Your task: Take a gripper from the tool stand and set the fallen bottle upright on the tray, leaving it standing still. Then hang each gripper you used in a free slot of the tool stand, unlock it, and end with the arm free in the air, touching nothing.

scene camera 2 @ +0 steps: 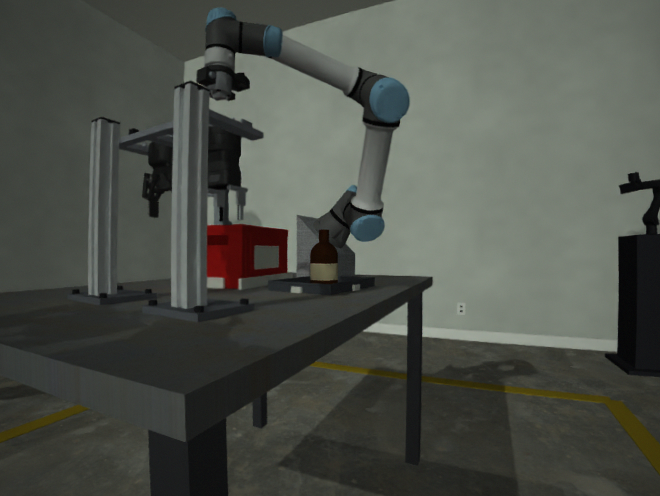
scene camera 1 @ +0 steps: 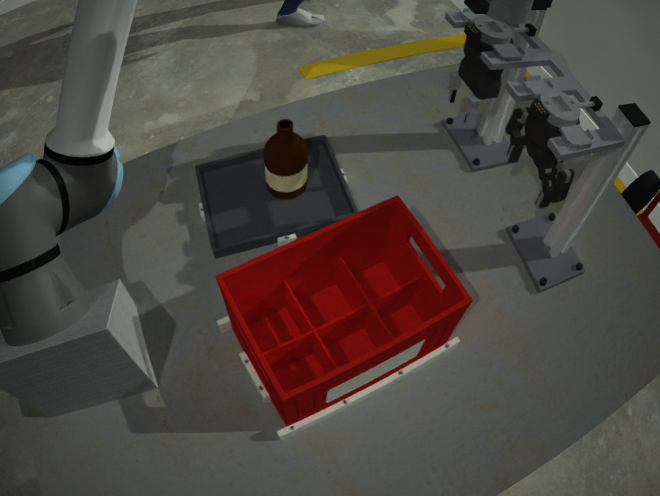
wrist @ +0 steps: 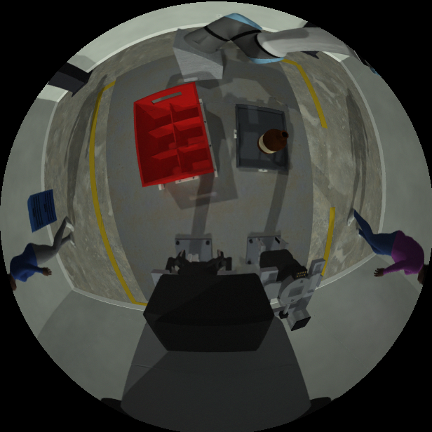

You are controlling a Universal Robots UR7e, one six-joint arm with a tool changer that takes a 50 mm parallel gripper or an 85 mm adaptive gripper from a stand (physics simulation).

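Places are measured from the arm's base along level axes (x ahead, y left, z up), in metres.
Pixels of known places: hand, tool point: (scene camera 2: 218, 94); arm's base, link origin: (scene camera 1: 47, 322).
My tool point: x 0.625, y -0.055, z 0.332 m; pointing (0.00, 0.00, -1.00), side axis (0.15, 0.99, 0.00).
Ahead of a thing's pixels: the offset from my tool point to its middle. "spot": to the spot under its first point.
The brown bottle {dy +0.222, dx -0.165, dz -0.417 m} (scene camera 1: 286, 160) (scene camera 2: 323, 270) (wrist: 272, 141) stands upright on the dark tray {dy +0.210, dx -0.198, dz -0.487 m} (scene camera 1: 240, 213) (scene camera 2: 282, 284) (wrist: 250, 155), with nothing touching it. The adaptive gripper (scene camera 1: 529, 177) (wrist: 198, 262) hangs in the near slot of the tool stand (scene camera 1: 586, 184) (scene camera 2: 189, 197), its fingers spread and empty. The parallel gripper (scene camera 1: 461, 104) (scene camera 2: 230, 209) hangs in the other slot, its fingers apart. The bare arm end {spot: dy +0.012, dx +0.009, dz -0.008 m} (scene camera 2: 221, 91) is in the air above the stand, with a gap below it and no gripper on it. The lock state of the grippers cannot be read.
A red crate {dy -0.082, dx -0.224, dz -0.412 m} (scene camera 1: 341, 336) (scene camera 2: 229, 256) (wrist: 175, 135) with empty compartments stands beside the tray. White locating strips {spot: dy -0.175, dx -0.226, dz -0.475 m} (scene camera 1: 368, 386) line the crate. The arm's base block (scene camera 1: 69, 368) (wrist: 200, 60) is at the far end of the table from the stand. People stand beyond the table in the wrist view.
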